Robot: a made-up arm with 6 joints.
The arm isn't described. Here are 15 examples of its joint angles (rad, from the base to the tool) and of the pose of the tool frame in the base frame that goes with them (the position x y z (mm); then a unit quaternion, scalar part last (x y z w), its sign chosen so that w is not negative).
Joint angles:
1: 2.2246 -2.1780 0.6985 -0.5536 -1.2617 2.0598
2: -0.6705 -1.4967 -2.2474 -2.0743 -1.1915 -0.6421
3: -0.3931 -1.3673 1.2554 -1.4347 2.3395 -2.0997
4: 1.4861 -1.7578 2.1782 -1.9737 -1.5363 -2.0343
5: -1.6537 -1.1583 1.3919 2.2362 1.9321 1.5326
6: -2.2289 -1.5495 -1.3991 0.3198 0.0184 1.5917
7: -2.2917 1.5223 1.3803 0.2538 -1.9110 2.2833
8: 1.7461 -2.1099 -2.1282 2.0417 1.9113 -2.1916
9: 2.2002 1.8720 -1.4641 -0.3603 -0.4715 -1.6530
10: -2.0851 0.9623 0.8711 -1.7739 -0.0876 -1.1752
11: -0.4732 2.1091 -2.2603 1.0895 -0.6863 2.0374
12: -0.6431 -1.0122 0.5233 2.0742 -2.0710 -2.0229
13: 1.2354 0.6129 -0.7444 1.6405 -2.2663 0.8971
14: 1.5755 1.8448 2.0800 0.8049 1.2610 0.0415
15: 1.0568 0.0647 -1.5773 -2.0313 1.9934 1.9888
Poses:
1: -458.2 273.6 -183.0 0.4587 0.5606 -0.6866 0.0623
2: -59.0 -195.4 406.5 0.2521 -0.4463 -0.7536 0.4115
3: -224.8 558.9 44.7 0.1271 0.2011 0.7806 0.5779
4: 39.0 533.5 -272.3 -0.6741 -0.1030 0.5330 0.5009
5: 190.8 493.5 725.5 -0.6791 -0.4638 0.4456 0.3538
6: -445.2 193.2 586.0 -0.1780 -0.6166 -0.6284 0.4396
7: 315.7 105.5 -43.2 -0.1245 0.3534 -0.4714 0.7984
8: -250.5 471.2 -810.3 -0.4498 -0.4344 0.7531 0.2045
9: -13.3 357.9 -181.7 0.2638 0.7856 -0.4035 0.3879
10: 423.3 81.3 565.7 -0.0998 -0.2627 -0.6367 0.7181
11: -338.1 560.8 275.8 -0.1359 -0.7608 0.2561 0.5806
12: 177.8 3.4 396.3 0.2530 -0.8816 0.1952 0.3473
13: -399.0 3.3 561.7 -0.4109 -0.4553 -0.7752 0.1513
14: -174.0 434.4 295.6 -0.5418 0.4361 -0.0997 0.7116
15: -163.2 593.4 144.3 -0.7729 -0.4398 0.4572 0.0156
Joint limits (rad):
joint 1: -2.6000..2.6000
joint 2: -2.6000..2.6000
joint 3: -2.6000..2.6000
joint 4: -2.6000..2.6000
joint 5: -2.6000..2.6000
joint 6: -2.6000..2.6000
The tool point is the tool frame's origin. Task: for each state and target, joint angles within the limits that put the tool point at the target. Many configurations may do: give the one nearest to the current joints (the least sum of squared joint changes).
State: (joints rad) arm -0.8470 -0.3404 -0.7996 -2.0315 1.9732 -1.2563
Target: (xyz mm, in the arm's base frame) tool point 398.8 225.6 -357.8
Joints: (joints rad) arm -1.1617 -0.2735 -0.5499 -1.8173 2.0447 -1.2428
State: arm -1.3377 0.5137 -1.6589 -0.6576 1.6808 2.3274
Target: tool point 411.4 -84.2 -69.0
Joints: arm -0.7804 0.8466 -2.1576 -0.5244 2.0717 2.1636
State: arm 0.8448 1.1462 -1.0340 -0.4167 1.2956 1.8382
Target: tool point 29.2 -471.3 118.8
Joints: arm 0.8572 0.5534 -1.4953 0.3192 1.5260 2.3958
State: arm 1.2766 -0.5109 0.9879 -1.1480 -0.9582 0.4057
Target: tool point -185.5 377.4 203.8
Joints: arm 1.4740 -0.5501 0.8858 -1.3741 -1.2390 0.1676
